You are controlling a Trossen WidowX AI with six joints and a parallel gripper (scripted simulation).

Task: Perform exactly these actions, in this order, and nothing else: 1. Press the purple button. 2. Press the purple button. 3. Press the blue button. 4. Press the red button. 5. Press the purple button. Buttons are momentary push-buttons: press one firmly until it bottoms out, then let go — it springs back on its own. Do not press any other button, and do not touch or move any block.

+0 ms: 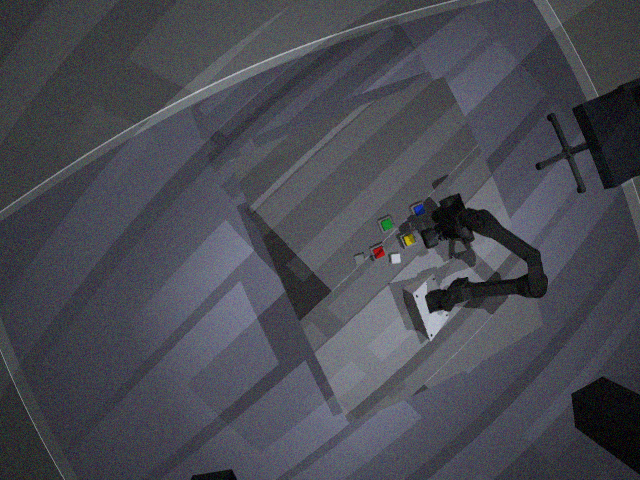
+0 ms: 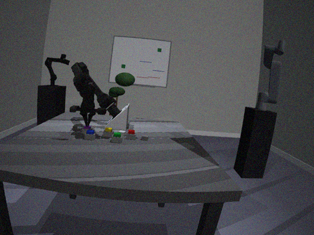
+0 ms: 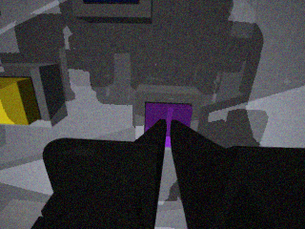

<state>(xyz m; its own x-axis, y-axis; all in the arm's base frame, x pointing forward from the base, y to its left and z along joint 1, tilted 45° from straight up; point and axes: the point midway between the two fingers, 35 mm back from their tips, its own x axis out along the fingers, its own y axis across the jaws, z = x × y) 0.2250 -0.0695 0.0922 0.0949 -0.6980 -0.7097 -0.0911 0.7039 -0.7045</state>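
Now: the blue button 9 cm ahead of my gripper tip and 5 cm to the left of it. The rest, counted from my gripper tip: green button 8 cm ahead, 18 cm to the left; yellow button 12 cm to the left; purple button 1 cm below.
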